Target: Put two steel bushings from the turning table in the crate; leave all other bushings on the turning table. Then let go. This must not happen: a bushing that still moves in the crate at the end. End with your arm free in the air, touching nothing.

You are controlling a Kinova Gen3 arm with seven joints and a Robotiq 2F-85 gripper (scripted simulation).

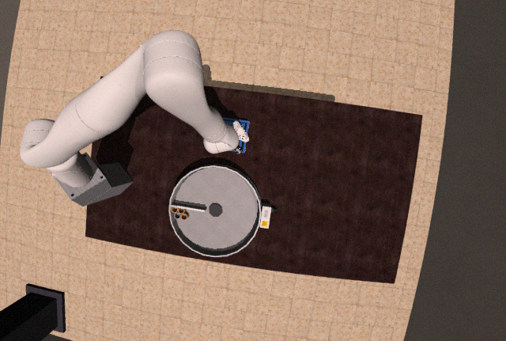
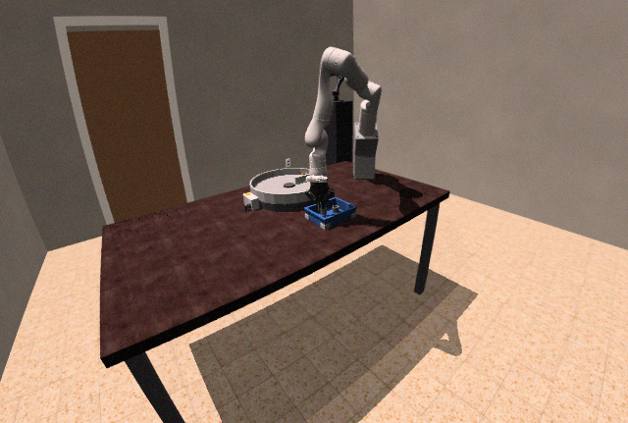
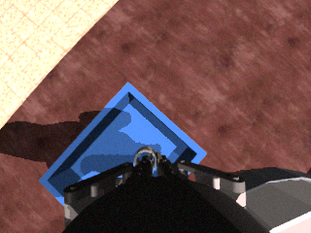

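The blue crate is 4 cm behind my hand, 3 cm to the left of it and 3 cm below it. The rest, counted from my hand: round grey turning table: 5 cm behind, 33 cm to the right.
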